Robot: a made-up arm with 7 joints.
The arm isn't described. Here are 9 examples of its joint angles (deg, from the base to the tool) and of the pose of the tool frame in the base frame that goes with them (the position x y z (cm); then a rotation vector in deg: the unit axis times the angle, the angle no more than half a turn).
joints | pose
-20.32 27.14 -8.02 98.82 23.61 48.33 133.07 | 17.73 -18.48 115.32 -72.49 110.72 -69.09
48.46 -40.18 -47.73 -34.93 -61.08 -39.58 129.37 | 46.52 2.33 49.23 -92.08 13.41 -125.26
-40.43 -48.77 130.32 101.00 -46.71 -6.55 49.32 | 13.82 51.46 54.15 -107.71 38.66 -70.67
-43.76 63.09 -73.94 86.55 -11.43 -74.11 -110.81 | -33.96 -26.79 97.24 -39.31 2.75 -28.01
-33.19 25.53 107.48 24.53 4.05 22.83 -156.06 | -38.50 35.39 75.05 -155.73 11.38 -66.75
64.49 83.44 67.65 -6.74 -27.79 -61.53 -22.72 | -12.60 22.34 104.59 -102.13 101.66 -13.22
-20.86 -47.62 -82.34 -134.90 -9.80 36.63 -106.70 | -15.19 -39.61 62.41 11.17 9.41 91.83
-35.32 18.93 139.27 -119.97 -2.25 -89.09 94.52 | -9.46 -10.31 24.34 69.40 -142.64 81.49
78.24 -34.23 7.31 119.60 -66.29 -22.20 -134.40 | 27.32 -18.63 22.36 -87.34 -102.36 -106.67
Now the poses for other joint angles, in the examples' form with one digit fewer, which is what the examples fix.
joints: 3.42 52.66 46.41 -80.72 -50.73 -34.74 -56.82
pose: 20.1 41.5 62.7 -81.9 49.7 -119.6
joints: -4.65 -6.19 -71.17 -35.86 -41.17 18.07 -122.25
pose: 47.0 -20.2 83.5 -33.2 -120.2 115.4
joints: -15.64 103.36 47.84 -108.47 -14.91 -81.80 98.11
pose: 34.4 40.6 86.0 2.9 104.1 21.3
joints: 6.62 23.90 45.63 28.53 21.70 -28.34 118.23
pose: 4.6 26.2 120.3 -54.1 -1.4 -73.9
